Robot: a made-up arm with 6 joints.
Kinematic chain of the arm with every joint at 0, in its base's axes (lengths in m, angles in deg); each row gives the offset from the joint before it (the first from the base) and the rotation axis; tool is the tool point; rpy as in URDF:
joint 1: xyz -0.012 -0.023 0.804 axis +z
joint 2: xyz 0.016 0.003 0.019 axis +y
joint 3: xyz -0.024 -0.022 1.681 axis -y
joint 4: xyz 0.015 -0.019 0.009 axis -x
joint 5: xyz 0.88 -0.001 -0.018 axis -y
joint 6: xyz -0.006 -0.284 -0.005 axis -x
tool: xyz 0.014 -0.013 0.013 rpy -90 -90 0
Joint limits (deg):
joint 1: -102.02..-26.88
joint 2: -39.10..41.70
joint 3: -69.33..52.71
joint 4: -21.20..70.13
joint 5: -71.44..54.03
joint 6: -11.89..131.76
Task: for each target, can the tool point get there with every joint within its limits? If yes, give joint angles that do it. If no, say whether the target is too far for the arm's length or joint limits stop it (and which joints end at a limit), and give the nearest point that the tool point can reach.
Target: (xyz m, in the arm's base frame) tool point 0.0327 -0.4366 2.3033
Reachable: yes | joints -46.69 -20.05 -36.45 40.79 8.66 117.77
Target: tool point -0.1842 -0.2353 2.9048
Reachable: yes | joints -55.50 -23.16 2.58 38.82 -45.02 80.10
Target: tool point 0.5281 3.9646 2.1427
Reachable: no: too far | nearest point 0.1304 1.3571 2.9985 | short by 2.773 m
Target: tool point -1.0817 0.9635 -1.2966
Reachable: no: joint limits stop it (at a limit: joint 2, joint 3, joint 4, joint 5, joint 6) | nearest point -0.3524 0.2910 1.5527 | short by 3.017 m
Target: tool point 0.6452 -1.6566 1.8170
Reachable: yes | joints -57.58 33.73 8.78 -8.89 -0.40 37.92
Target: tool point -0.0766 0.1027 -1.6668
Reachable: no: joint limits stop it (at a limit: joint 1, joint 2, joint 3, joint 4) | nearest point -0.3771 -1.0106 1.1471 | short by 3.041 m
